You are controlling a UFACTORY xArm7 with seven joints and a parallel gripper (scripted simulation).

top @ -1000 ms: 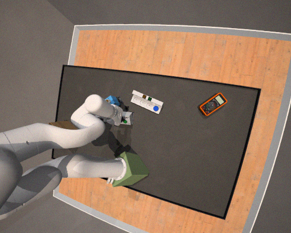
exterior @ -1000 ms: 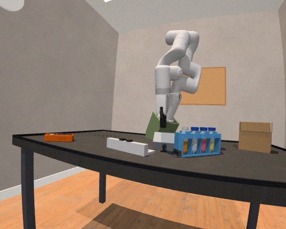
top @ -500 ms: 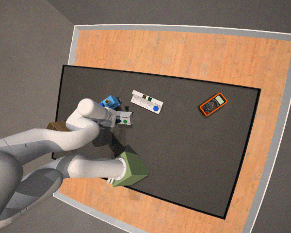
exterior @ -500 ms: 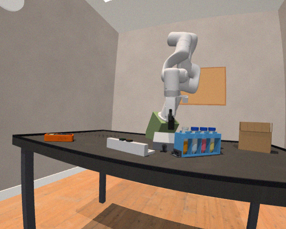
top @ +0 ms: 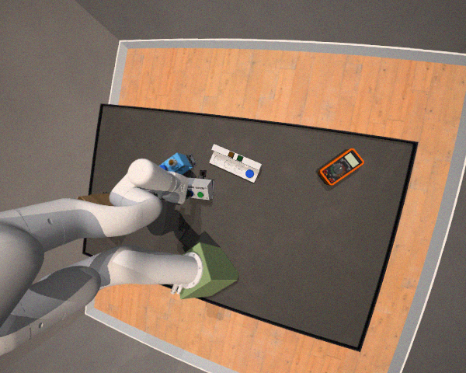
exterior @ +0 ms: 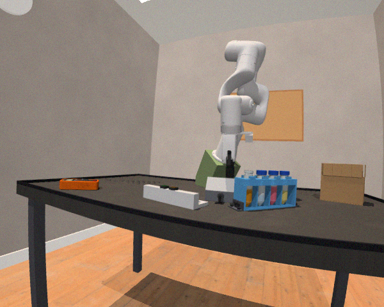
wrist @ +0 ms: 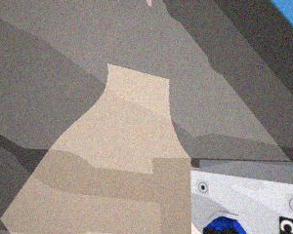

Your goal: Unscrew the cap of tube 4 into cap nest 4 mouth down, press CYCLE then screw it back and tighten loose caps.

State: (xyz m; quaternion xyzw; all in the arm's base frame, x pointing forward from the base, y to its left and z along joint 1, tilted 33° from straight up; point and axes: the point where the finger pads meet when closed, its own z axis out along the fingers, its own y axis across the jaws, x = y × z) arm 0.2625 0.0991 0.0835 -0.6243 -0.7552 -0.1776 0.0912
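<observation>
My hand is 4 cm above the blue cycle key. Also, from my hand: key housing 5 cm below, 2 cm to the right, 2 cm ahead; green ready key 4 cm to the right, 4 cm below, 1 cm ahead; tube neck 10 cm ahead, 9 cm to the left, 1 cm above.
</observation>
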